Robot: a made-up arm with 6 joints.
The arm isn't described. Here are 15 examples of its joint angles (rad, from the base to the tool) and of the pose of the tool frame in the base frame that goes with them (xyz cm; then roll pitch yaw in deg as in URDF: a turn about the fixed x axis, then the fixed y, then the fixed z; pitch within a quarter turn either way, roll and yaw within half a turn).
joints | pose
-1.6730 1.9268 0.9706 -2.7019 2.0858 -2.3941 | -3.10 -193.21 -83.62 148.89 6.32 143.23
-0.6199 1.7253 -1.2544 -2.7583 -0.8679 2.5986 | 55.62 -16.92 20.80 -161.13 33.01 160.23
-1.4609 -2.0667 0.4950 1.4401 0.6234 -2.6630 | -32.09 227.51 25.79 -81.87 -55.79 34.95
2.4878 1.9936 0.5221 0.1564 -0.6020 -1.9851 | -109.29 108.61 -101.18 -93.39 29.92 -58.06
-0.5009 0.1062 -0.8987 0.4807 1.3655 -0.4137 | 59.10 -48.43 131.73 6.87 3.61 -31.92
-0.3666 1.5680 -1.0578 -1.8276 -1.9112 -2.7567 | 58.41 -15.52 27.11 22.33 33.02 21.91
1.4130 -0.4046 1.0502 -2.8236 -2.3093 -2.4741 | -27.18 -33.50 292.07 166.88 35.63 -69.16
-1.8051 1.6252 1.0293 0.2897 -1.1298 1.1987 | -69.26 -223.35 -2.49 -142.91 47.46 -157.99
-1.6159 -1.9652 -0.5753 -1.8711 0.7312 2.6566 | 13.08 108.58 97.79 24.84 -17.36 173.71
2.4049 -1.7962 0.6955 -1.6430 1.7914 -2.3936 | 156.57 -145.05 102.14 -3.86 22.40 26.55
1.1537 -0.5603 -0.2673 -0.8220 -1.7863 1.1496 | 12.78 13.97 205.44 -37.32 53.36 100.46
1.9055 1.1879 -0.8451 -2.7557 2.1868 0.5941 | -47.78 86.32 28.32 6.76 -57.22 -108.74
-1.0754 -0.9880 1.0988 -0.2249 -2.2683 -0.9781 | -97.95 142.75 230.33 36.03 45.74 -67.45
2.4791 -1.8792 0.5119 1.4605 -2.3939 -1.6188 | 179.00 -138.38 64.10 161.04 27.19 135.05
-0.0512 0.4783 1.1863 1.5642 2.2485 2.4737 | 136.57 -1.70 271.50 107.39 54.86 146.69
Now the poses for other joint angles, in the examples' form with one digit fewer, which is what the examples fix.
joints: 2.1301 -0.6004 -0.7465 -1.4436 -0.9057 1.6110
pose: -8.1 8.8 156.0 -16.7 21.9 137.4
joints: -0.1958 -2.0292 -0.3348 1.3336 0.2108 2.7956
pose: -163.9 25.9 88.2 40.5 -46.5 60.2
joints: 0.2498 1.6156 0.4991 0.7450 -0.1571 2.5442
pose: 198.2 38.1 -33.7 -149.7 49.1 64.2
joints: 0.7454 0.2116 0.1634 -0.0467 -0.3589 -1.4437
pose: 107.7 77.5 199.9 93.8 57.7 63.9
